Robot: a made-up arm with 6 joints.
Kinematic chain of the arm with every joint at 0, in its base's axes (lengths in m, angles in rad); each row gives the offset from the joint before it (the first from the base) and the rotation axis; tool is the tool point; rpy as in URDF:
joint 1: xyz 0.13 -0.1 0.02 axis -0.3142 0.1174 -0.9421
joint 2: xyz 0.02 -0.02 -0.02 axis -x
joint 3: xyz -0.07 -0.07 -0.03 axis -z
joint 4: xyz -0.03 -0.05 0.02 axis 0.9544 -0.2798 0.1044
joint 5: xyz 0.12 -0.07 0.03 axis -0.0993 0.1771 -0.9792
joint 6: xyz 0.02 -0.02 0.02 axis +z
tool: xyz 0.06 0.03 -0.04 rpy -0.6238 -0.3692 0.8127
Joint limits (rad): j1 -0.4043..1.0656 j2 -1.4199..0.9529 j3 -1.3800..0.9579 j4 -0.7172..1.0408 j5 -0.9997..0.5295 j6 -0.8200..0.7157
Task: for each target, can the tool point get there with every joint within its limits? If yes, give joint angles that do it. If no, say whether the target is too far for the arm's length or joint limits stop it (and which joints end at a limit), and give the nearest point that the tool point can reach.
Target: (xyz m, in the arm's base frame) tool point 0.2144 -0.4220 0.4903
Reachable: no: too far | nearest point 0.1586 -0.3004 0.2477 | short by 0.277 m
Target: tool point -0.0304 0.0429 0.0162
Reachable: no: joint limits stop it (at a limit: joint 1, joint 3, joint 5) | nearest point 0.1429 -0.0339 0.0093 | short by 0.190 m
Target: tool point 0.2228 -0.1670 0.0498
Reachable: yes | joints -0.1198 0.7099 -0.3353 -0.2335 -0.8431 0.2064
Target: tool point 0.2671 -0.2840 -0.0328
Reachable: yes | joints -0.0250 -0.2051 -0.0524 0.1349 -0.1999 -0.2925
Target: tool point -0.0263 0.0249 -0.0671
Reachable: no: joint limits stop it (at a limit: joint 1, joint 2, joint 3, joint 4, joint 5, joint 6) | nearest point -0.0132 -0.1197 -0.1360 | short by 0.161 m
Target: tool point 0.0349 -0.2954 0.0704
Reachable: yes | joints 0.6817 -0.0204 0.5281 0.4232 -0.6506 0.0511
